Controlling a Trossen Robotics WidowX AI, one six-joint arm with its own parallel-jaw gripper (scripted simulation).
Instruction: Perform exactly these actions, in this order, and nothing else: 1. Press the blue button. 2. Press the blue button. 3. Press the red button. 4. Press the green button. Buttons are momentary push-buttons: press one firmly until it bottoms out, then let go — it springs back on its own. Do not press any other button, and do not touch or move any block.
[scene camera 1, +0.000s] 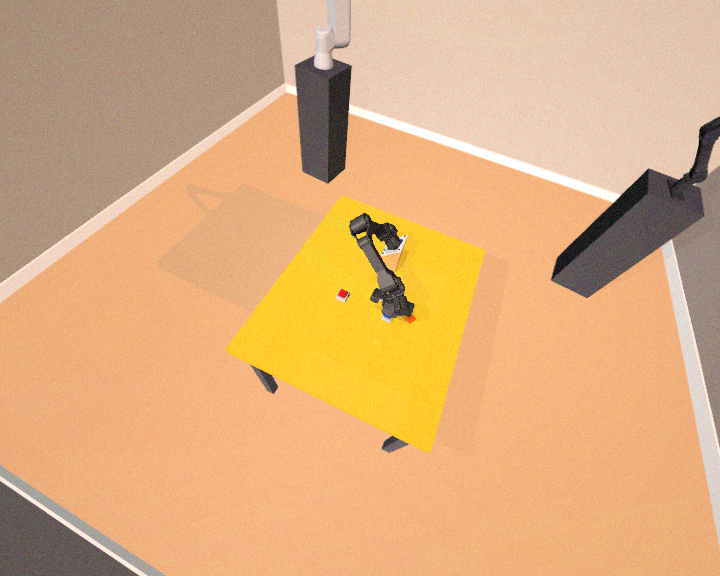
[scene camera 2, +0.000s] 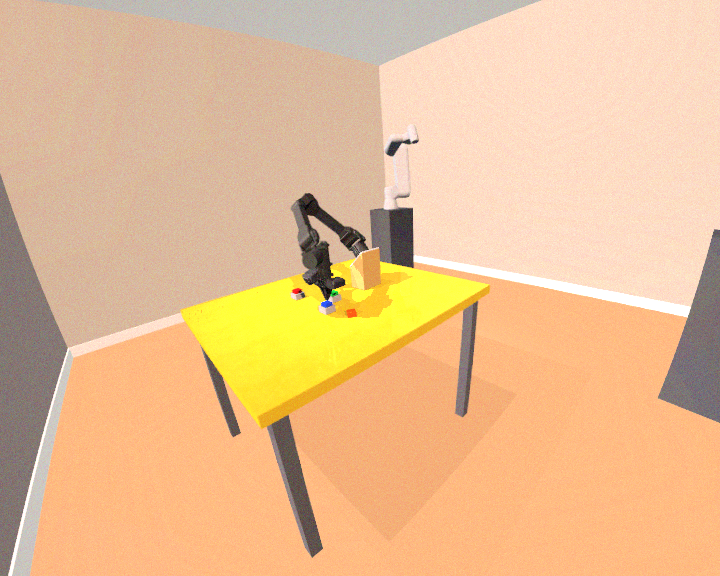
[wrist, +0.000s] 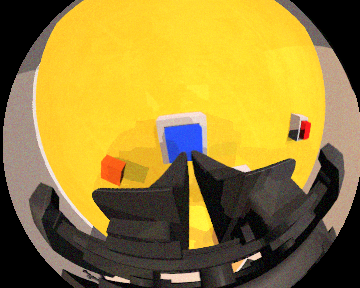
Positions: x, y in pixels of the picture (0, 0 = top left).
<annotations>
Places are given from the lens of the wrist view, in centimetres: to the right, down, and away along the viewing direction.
my gripper (wrist: 188, 155): 0, 1, 10
blue button (wrist: 181, 138): 0, 0, 10
</annotations>
